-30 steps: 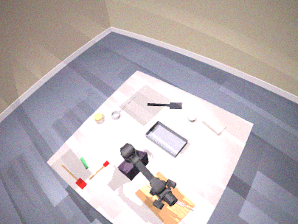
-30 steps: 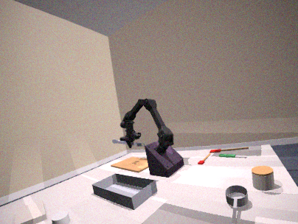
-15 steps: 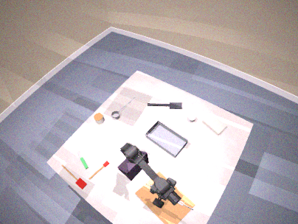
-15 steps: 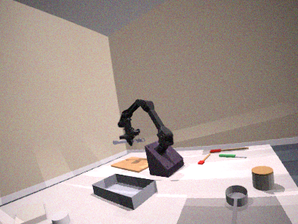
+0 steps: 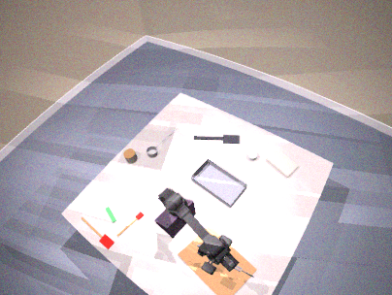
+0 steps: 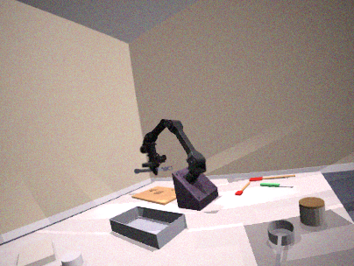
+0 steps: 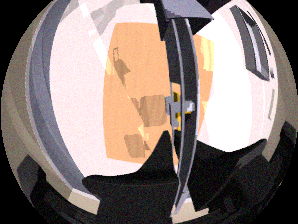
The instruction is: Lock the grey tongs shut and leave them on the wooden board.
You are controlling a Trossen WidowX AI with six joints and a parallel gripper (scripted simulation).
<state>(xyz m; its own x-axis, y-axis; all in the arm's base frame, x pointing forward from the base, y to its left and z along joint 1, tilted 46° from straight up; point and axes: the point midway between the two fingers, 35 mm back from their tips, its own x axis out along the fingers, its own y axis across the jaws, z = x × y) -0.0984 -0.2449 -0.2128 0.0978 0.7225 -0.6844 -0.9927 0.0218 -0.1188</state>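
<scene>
The wooden board is 130 mm below my gripper tip. Round my gripper tip: flat pale block 760 mm ahead, 130 mm below; black spatula 700 mm ahead, 450 mm to the left, 140 mm below; grey roasting tin 400 mm ahead, 260 mm to the left, 110 mm below.
</scene>
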